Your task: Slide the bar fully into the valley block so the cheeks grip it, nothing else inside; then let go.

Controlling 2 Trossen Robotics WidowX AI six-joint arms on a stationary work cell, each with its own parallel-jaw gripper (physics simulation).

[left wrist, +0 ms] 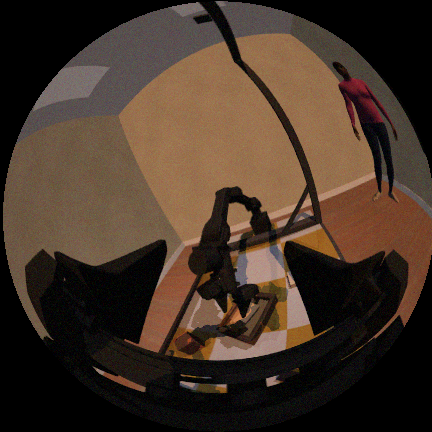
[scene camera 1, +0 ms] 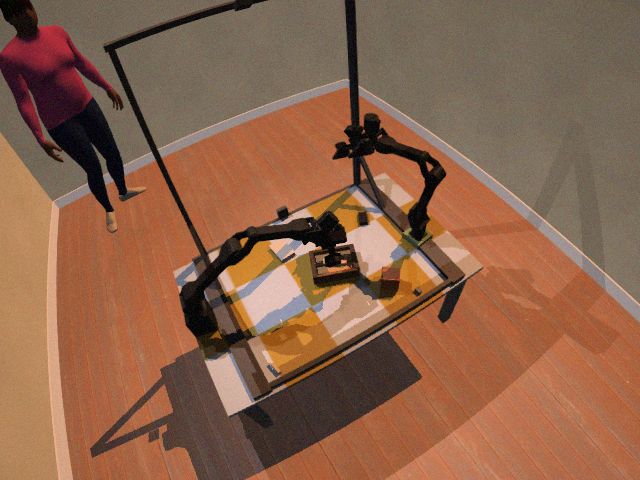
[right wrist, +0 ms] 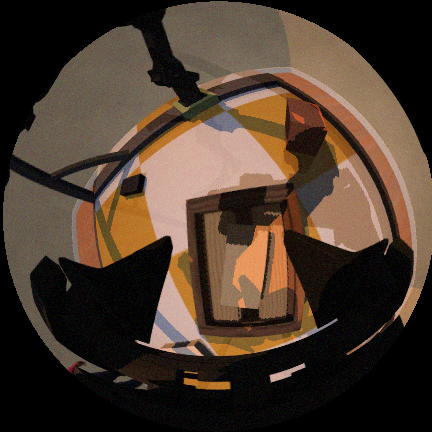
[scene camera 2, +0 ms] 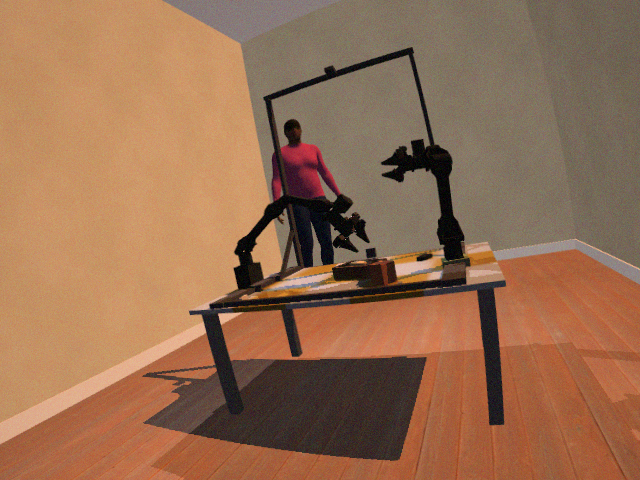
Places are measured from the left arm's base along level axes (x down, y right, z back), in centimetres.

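Pixels of known places: left gripper, fingertip midpoint: [left wrist: 227, 247] [scene camera 1: 340, 158] [scene camera 2: 381, 169]; right gripper, fingertip midpoint: [left wrist: 233, 314] [scene camera 1: 341, 248] [right wrist: 229, 239] [scene camera 2: 363, 247]; left arm's base at its link origin: [scene camera 1: 418, 233] [right wrist: 191, 98] [scene camera 2: 454, 257]; right arm's base at its link origin: [left wrist: 257, 216] [scene camera 1: 195, 310] [scene camera 2: 246, 264].
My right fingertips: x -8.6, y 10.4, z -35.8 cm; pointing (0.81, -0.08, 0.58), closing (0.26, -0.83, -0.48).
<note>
For each thing: its top centre in the pictures, then the offset to it from my right fingertips.
- valley block at its top centre: [right wrist: 246, 272] [left wrist: 245, 313] [scene camera 1: 333, 260] [scene camera 2: 359, 262] dy +1.4, dx +6.5, dz -3.4 cm
- plain pale bar at its top centre: [right wrist: 243, 268] [left wrist: 245, 313] [scene camera 1: 334, 258] dy +1.4, dx +6.1, dz -2.9 cm
- reddish-brown box at its top centre: [right wrist: 305, 111] [scene camera 2: 381, 262] [left wrist: 181, 340] [scene camera 1: 390, 273] dy -20.2, dx +4.1, dz +9.0 cm
- small dark box at its top centre: [right wrist: 128, 183] [left wrist: 290, 376] [scene camera 2: 424, 255] [scene camera 1: 363, 217] dy +14.6, dx +9.9, dz +24.2 cm
The valley block [scene camera 1: 336, 277] [scene camera 2: 354, 272] [left wrist: 269, 317] [right wrist: 225, 330] is a dark wooden frame with wood-grained cheeks inside, near the table's middle. In the right wrist view the plain pale bar [right wrist: 235, 292] lies lengthwise between the cheeks, partly lit orange. A narrow dark gap shows along its right side and a dark spot at its lower end; its seating depth cannot be told. My right gripper [scene camera 1: 332, 254] [scene camera 2: 361, 246] [right wrist: 229, 239] is open above the block, its fingers apart from the bar. My left gripper [scene camera 2: 383, 168] is open and empty, high above the table.
A reddish-brown box [scene camera 1: 390, 281] [scene camera 2: 383, 272] [left wrist: 189, 343] [right wrist: 306, 125] stands near the block. A small dark box [scene camera 1: 362, 218] [right wrist: 133, 185] lies towards the left arm's side. A black overhead frame [scene camera 1: 352, 77] rises behind the table, and a person [scene camera 1: 51, 77] [scene camera 2: 302, 167] stands beyond it.
</note>
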